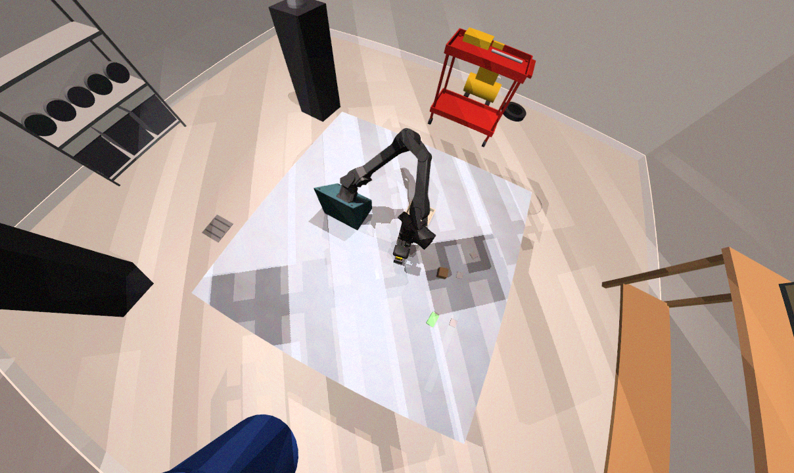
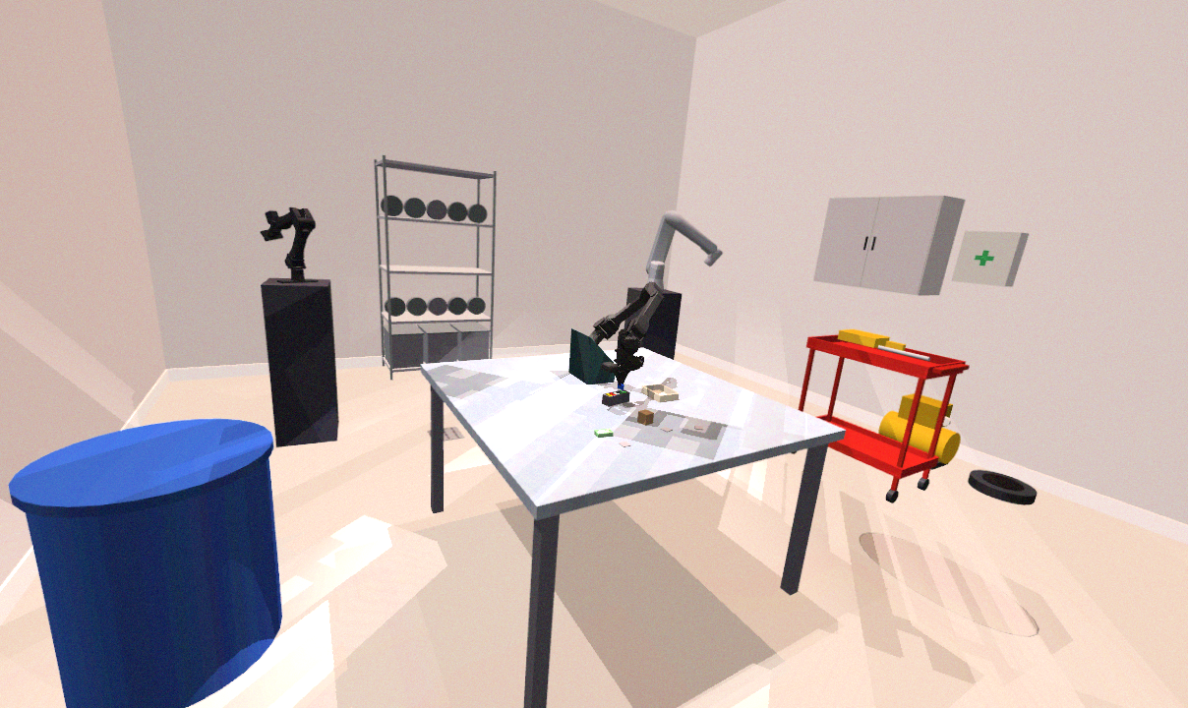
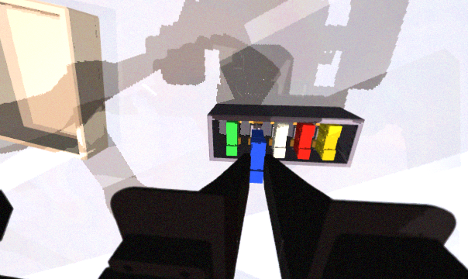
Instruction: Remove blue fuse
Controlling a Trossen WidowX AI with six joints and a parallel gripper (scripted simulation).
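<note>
Now: gripper tip 5 cm above the green fuse, 2 cm to the right of it and 1 cm past it. The rest, counted from my gripper tip: red fuse (5 cm below, 4 cm to the right, 1 cm ahead); then blue fuse (1 cm below); then yellow fuse (6 cm to the right, 5 cm below, 2 cm ahead).
</note>
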